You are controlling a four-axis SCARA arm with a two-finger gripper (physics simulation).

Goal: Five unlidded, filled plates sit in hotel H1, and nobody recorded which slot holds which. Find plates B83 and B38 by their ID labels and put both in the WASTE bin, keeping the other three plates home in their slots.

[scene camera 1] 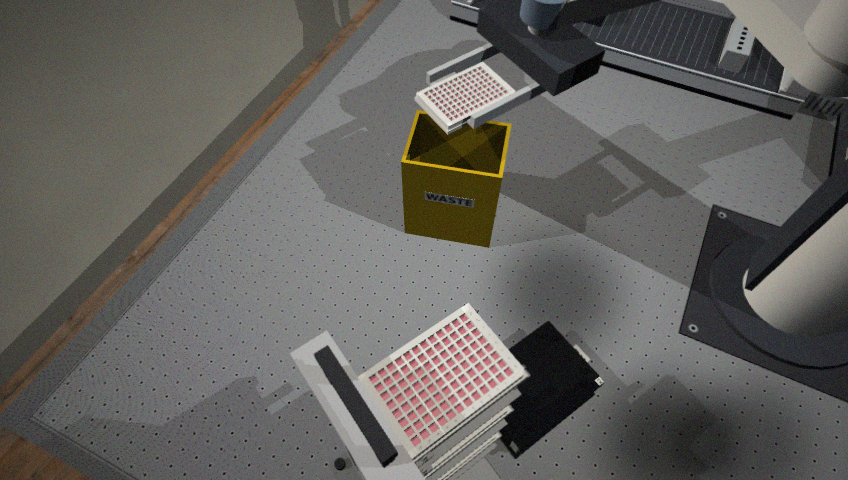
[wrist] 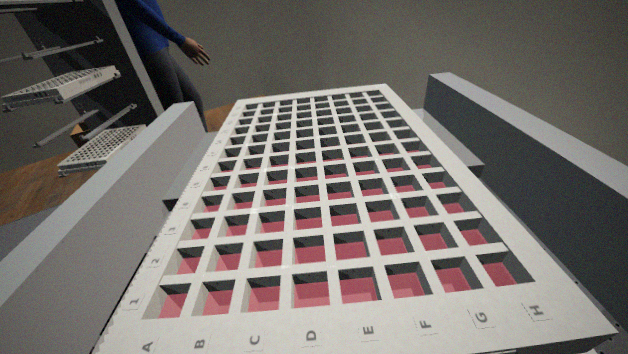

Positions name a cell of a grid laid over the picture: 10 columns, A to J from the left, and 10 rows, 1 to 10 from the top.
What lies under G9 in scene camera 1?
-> A black stand.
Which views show the gripper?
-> Scene camera 1 and the wrist view: all of them.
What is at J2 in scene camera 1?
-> A dark ribbed deck.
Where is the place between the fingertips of the gripper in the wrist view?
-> E4
